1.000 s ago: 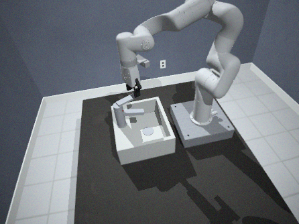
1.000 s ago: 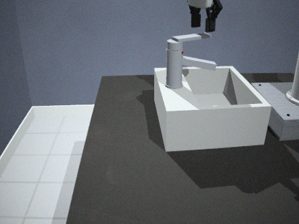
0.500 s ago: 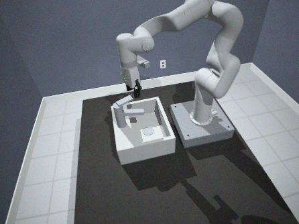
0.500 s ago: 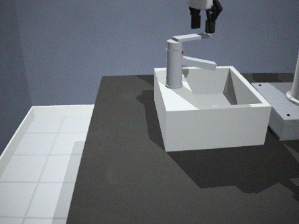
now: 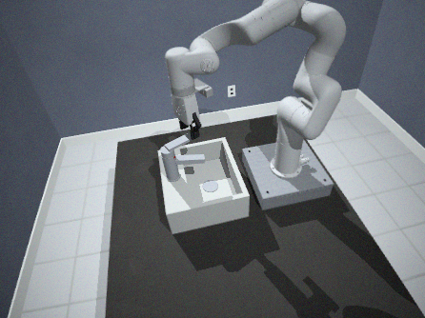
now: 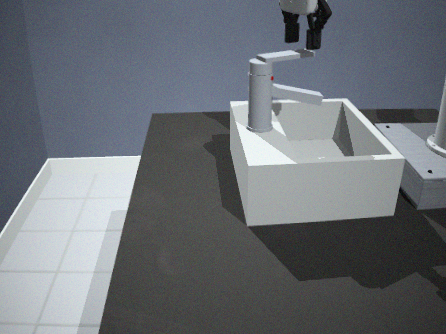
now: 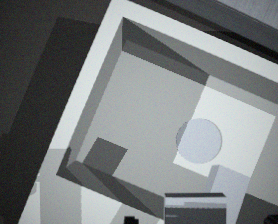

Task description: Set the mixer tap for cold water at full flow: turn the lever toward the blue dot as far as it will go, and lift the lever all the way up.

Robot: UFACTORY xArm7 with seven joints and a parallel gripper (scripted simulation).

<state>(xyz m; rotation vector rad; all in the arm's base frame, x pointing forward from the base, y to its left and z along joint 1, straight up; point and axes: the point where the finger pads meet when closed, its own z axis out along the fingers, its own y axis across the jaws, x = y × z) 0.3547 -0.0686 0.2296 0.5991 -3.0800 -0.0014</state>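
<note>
The flat lever lies 4 cm ahead of my hand, 1 cm to the left of it and 3 cm below it. Round my hand: white sink basin: 3 cm behind, 4 cm to the left, 26 cm below; then grey mixer tap: 6 cm ahead, 2 cm to the left, 8 cm below.
</note>
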